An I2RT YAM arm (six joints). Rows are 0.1 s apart.
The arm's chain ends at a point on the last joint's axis. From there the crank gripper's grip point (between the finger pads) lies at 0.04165 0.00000 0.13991 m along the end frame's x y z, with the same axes.
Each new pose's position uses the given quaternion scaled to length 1; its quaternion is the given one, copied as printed.
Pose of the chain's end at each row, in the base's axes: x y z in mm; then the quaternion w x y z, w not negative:
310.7, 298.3, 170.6, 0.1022, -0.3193, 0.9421, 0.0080
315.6, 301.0, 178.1, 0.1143, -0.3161, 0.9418, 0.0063
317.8, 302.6, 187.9, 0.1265, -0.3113, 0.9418, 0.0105
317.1, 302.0, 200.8, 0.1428, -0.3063, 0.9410, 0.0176
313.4, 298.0, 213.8, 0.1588, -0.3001, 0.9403, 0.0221
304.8, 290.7, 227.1, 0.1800, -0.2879, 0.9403, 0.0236
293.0, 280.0, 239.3, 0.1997, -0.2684, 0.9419, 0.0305
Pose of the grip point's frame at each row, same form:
304.6, 284.6, 25.4, 0.1022, -0.3193, 0.9421, 0.0080
312.9, 288.0, 32.7, 0.1143, -0.3161, 0.9418, 0.0063
318.0, 292.1, 42.3, 0.1265, -0.3113, 0.9418, 0.0105
321.1, 295.1, 55.0, 0.1428, -0.3063, 0.9410, 0.0176
321.3, 293.9, 68.1, 0.1588, -0.3001, 0.9403, 0.0221
318.2, 289.2, 81.7, 0.1800, -0.2879, 0.9403, 0.0236
311.0, 282.5, 94.5, 0.1997, -0.2684, 0.9419, 0.0305

